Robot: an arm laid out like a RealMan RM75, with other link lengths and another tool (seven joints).
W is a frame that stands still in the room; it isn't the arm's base.
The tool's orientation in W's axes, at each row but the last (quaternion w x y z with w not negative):
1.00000, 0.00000, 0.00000, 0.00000
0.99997, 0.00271, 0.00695, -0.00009
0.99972, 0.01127, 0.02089, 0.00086
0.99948, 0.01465, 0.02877, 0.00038
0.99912, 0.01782, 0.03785, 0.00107
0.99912, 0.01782, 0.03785, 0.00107
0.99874, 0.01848, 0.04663, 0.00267
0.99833, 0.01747, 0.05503, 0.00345
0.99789, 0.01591, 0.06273, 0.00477
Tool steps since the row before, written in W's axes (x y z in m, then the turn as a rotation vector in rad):
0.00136, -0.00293, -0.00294, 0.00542, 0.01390, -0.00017
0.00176, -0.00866, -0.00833, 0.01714, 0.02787, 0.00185
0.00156, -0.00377, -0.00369, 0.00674, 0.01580, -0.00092
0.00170, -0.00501, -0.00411, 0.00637, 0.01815, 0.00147
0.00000, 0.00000, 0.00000, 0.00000, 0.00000, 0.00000
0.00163, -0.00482, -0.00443, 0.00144, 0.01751, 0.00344
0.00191, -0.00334, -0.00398, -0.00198, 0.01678, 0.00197
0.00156, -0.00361, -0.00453, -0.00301, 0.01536, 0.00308
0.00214, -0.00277, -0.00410, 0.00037, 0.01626, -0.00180
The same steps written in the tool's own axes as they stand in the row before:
0.00136, -0.00293, -0.00294, 0.00542, 0.01390, -0.00017
0.00188, -0.00870, -0.00826, 0.01711, 0.02788, 0.00194
0.00170, -0.00385, -0.00354, 0.00681, 0.01577, -0.00099
0.00193, -0.00513, -0.00386, 0.00630, 0.01819, 0.00130
0.00000, 0.00000, 0.00000, 0.00000, 0.00000, 0.00000
0.00194, -0.00498, -0.00412, 0.00124, 0.01762, 0.00291
0.00225, -0.00349, -0.00366, -0.00204, 0.01685, 0.00116
0.00202, -0.00378, -0.00420, -0.00319, 0.01547, 0.00220
0.00260, -0.00292, -0.00371, 0.00078, 0.01619, -0.00225

